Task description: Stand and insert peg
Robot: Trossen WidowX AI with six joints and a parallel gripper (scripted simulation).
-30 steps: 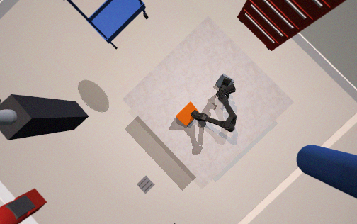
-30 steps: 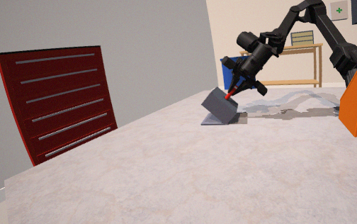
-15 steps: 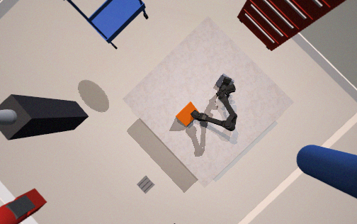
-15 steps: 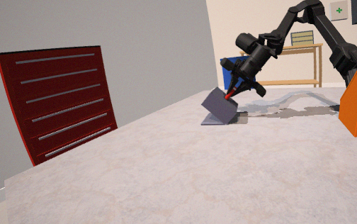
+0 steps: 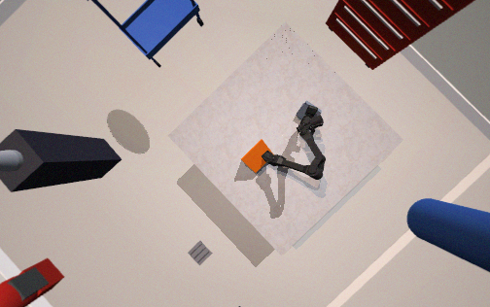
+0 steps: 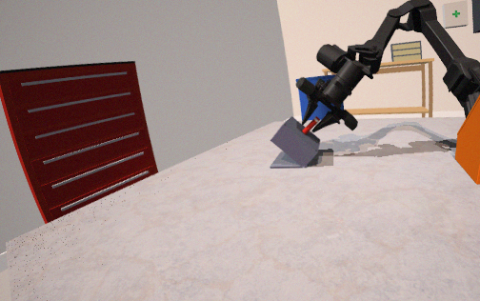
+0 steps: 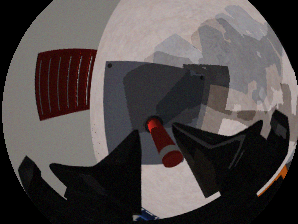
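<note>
The red peg is 1 cm behind my gripper tip and 1 cm above it. Also, from my gripper tip: grey sloped panel 3 cm below, 3 cm ahead, 1 cm to the left.
</note>
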